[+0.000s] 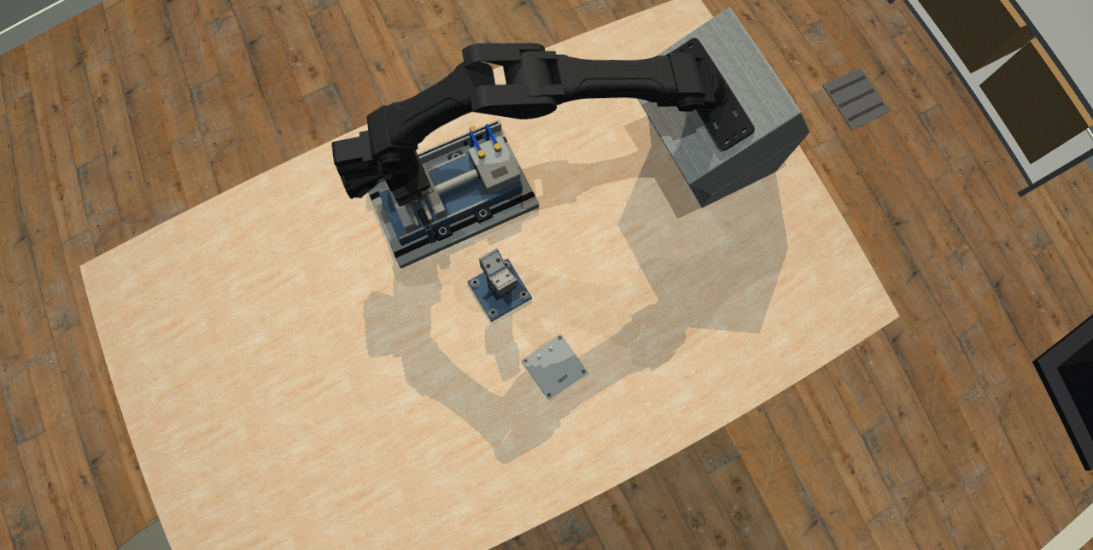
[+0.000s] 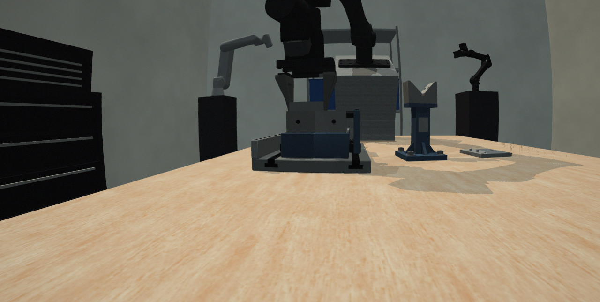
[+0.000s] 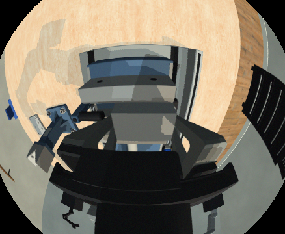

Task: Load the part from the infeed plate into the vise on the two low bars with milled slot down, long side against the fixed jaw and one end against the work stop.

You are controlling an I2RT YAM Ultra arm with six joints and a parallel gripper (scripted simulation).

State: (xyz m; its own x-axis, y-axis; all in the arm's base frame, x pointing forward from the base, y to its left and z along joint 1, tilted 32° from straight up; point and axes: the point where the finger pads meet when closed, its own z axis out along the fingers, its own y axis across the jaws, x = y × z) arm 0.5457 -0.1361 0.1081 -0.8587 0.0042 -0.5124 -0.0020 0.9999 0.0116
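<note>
The part lies 1 cm below my hand. Also, from my hand: work stop rod (7 cm to the left, 1 cm below); then fixed jaw (3 cm ahead, 2 cm to the left, 2 cm below); then vise (7 cm behind, 2 cm to the left, 6 cm below).
</note>
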